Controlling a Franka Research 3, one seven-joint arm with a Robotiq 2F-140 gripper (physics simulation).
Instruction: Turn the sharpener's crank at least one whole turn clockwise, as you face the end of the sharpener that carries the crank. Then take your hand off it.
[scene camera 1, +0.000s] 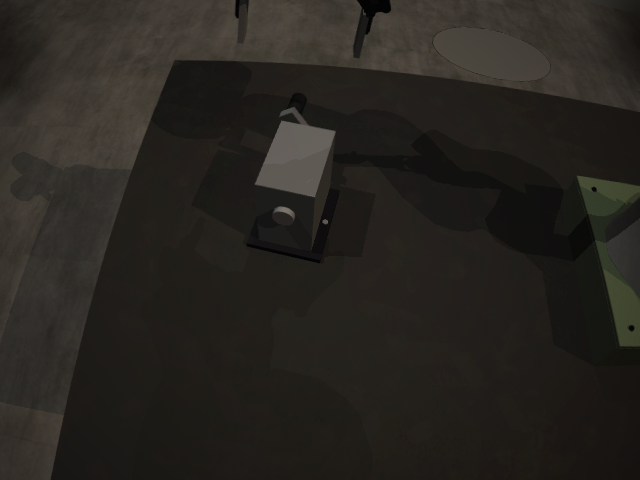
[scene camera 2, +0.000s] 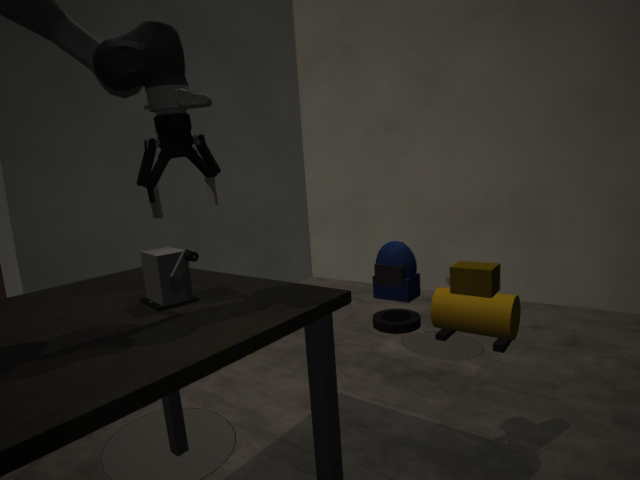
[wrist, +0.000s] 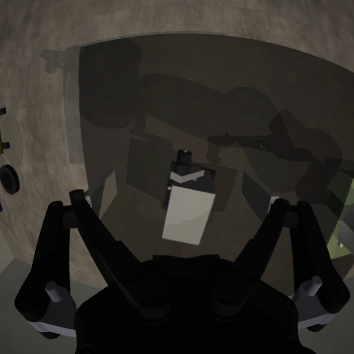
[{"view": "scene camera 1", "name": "sharpener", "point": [295, 205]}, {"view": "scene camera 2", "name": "my gripper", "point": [187, 211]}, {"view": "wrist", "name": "my gripper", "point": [179, 182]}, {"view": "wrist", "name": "sharpener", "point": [188, 197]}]
